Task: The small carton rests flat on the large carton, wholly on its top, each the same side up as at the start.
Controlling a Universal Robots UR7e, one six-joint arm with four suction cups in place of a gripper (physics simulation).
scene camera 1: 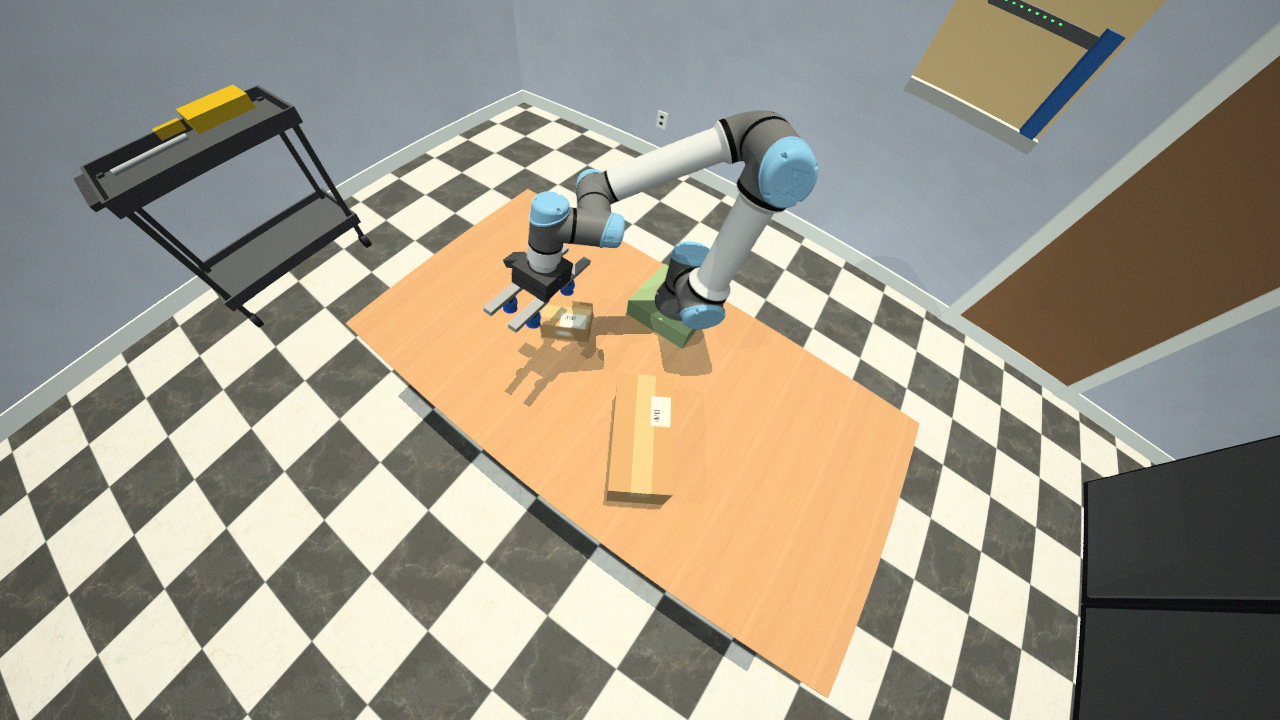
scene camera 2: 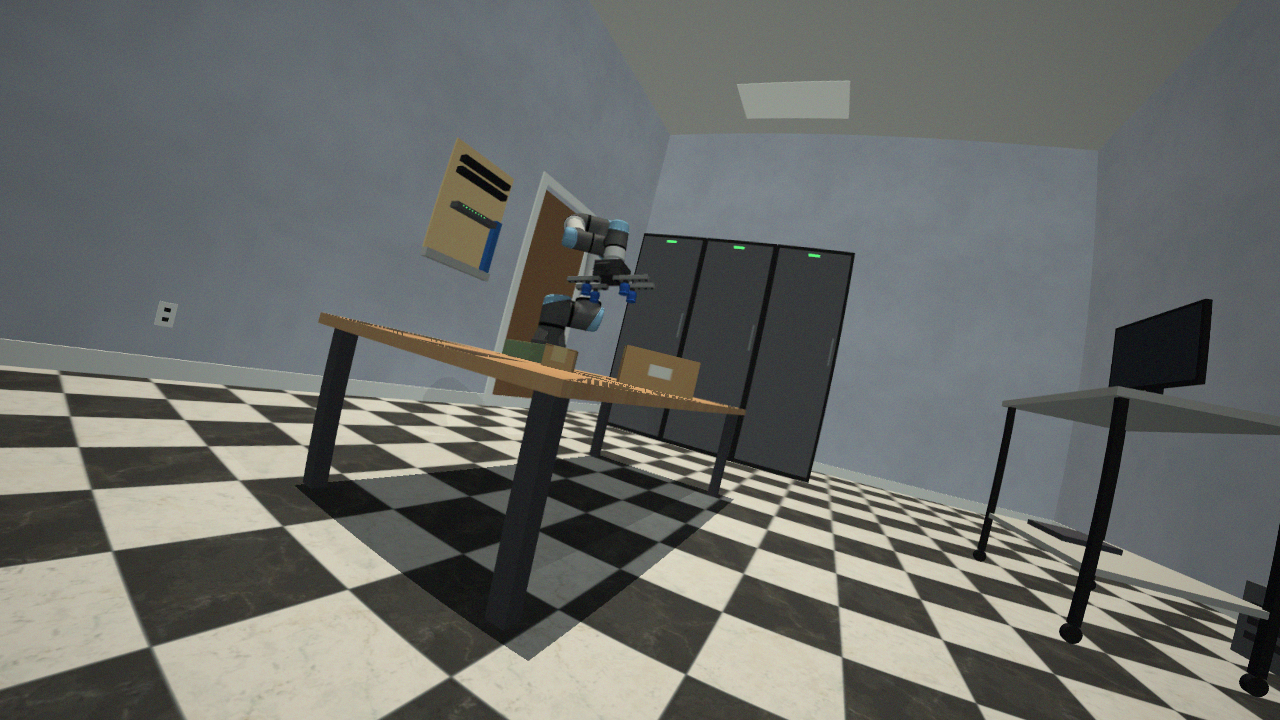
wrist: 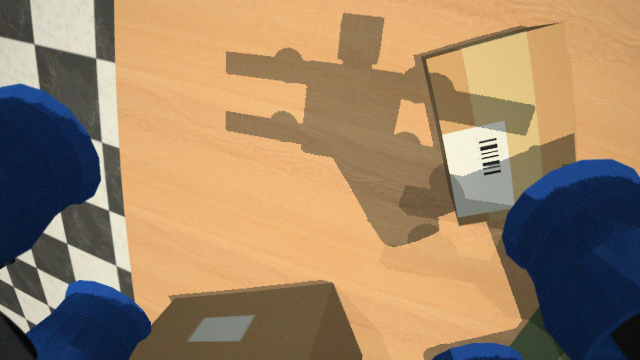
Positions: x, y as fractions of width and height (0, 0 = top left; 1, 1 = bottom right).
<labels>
A large carton shows in scene camera 1 (0.50, 0.65), in scene camera 2 (0.50, 0.51) and in the wrist view (0.48, 0.88). A small carton shows in scene camera 1 (0.44, 0.44), in scene camera 2 (0.44, 0.50) and in the wrist view (0.79, 0.30).
</labels>
